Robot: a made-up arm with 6 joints.
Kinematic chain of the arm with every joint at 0, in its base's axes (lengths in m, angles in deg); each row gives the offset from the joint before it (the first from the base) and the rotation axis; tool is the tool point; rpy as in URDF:
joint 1: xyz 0 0 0.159 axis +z
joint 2: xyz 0 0 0 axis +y
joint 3: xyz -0.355 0 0.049 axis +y
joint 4: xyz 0.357 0 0.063 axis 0.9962 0 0.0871
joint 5: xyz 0 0 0 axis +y
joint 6: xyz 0.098 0 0.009 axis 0.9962 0 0.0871
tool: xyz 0 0 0 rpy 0 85 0
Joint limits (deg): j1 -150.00..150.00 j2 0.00..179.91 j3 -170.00..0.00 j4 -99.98..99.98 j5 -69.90..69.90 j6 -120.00..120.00
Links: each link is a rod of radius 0.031 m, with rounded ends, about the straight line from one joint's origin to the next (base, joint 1, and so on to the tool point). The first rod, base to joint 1, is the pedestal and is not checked.
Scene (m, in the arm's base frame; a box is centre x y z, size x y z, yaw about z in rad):
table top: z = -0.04
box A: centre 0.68 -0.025 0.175 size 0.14 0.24 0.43 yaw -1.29
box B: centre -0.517 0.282 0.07 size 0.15 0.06 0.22 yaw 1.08
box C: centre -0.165 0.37 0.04 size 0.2 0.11 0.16 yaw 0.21
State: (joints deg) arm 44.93 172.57 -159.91 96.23 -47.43 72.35
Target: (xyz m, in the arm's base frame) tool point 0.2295 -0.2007 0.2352
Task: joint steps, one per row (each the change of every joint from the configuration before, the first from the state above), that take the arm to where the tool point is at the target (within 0.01 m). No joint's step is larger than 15 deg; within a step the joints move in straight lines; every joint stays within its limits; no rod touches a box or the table.
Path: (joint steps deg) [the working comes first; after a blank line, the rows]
Joints at the target: -23.77 84.45 -31.63 99.98 -69.90 72.35
Straight joint move there: touches box A.

1: -9.08 -14.71 12.32 0.63 -3.75 -5.23
2: -9.08 -14.71 12.32 0.62 -3.74 -5.22
3: -9.08 -14.71 12.32 0.62 -3.74 -5.23
4: -9.08 -14.71 12.32 0.63 -3.75 -5.23
5: -9.08 -14.70 12.32 0.63 -3.75 -5.22
6: -9.08 -14.71 12.32 0.62 -3.74 -5.23
7: -3.56 0.03 13.59 0.00 0.00 7.84
8: -3.55 0.03 13.59 0.00 0.00 7.84
9: -3.56 0.03 13.59 0.00 0.00 7.84
10: -3.55 0.04 13.59 0.00 0.00 7.84

